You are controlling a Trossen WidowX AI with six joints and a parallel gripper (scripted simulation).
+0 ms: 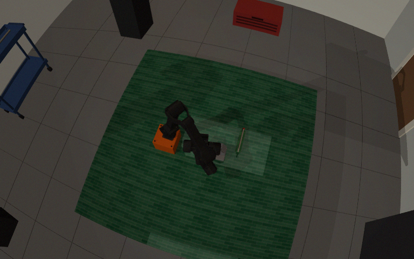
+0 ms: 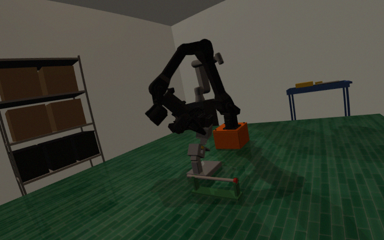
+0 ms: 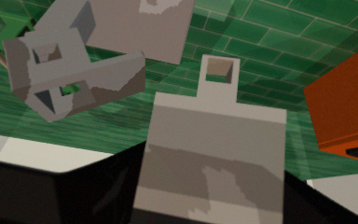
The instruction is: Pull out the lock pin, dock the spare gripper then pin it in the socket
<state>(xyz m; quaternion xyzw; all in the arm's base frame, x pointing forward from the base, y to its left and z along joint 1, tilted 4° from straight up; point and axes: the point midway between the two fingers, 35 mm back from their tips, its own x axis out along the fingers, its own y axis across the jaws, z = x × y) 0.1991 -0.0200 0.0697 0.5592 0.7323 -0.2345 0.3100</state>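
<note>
Now: gripper tip 190 mm short of the green cradle, 120 mm to the right of it and 100 mm above it. Also, from my gripper tip: grey mount (90 mm ahead, 70 mm below, 10 mm to the left); spare gripper (10 mm to the right, 10 mm above).
</note>
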